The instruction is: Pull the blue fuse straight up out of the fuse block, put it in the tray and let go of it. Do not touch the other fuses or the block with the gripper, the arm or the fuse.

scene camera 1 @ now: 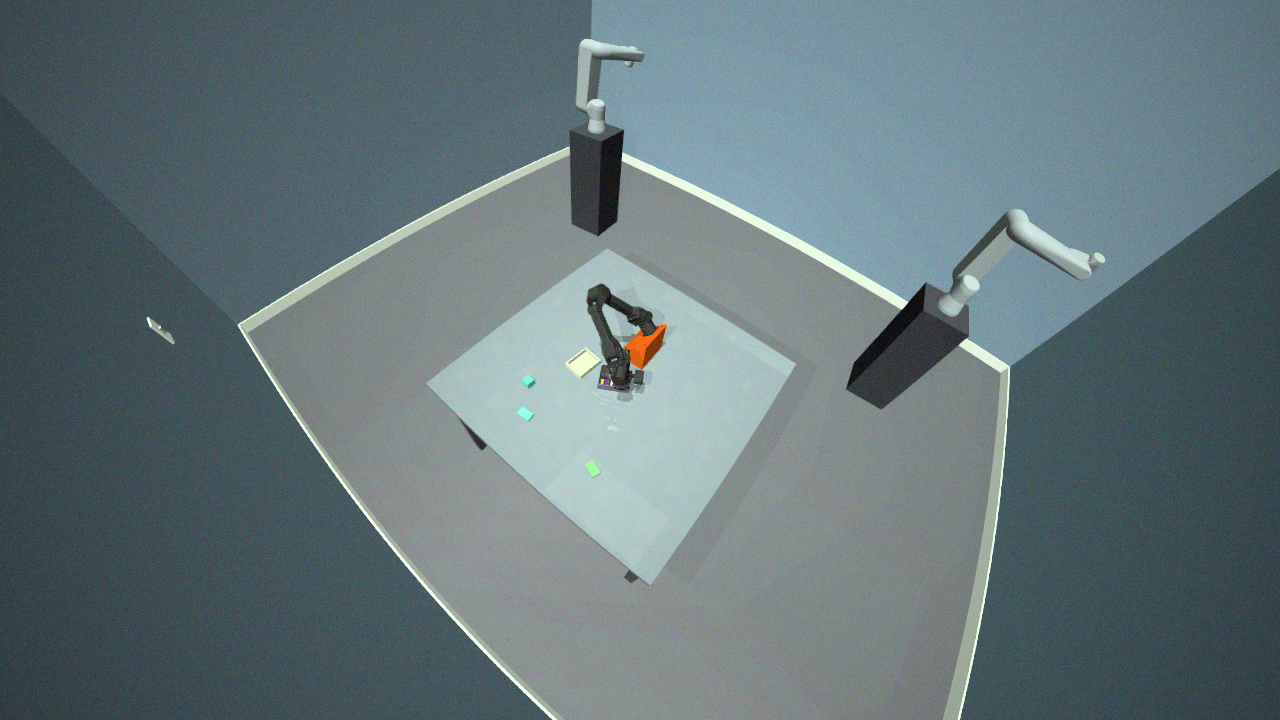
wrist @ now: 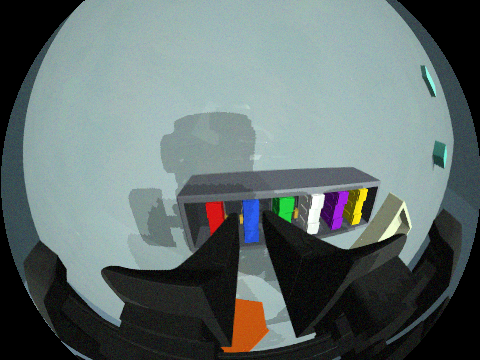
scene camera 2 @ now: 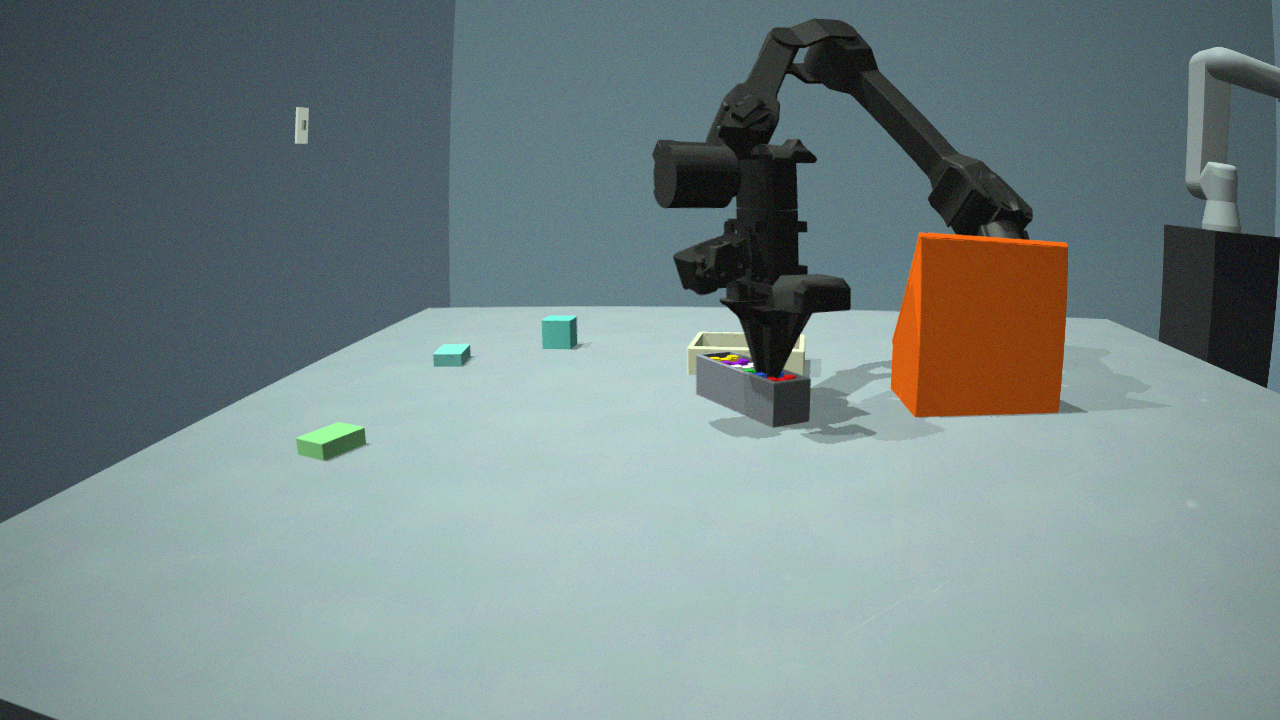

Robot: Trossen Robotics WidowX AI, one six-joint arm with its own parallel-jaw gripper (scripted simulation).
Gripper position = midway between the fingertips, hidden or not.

Observation:
In view: the gripper point(scene camera 2: 767, 377), a green flat block point(scene camera 2: 330, 441) and a cream tray point(scene camera 2: 705, 342).
The gripper is seen too in the wrist view point(wrist: 250, 218). The cream tray shows as well in the wrist view point(wrist: 393, 217). The wrist view does not show the green flat block: it is out of frame.

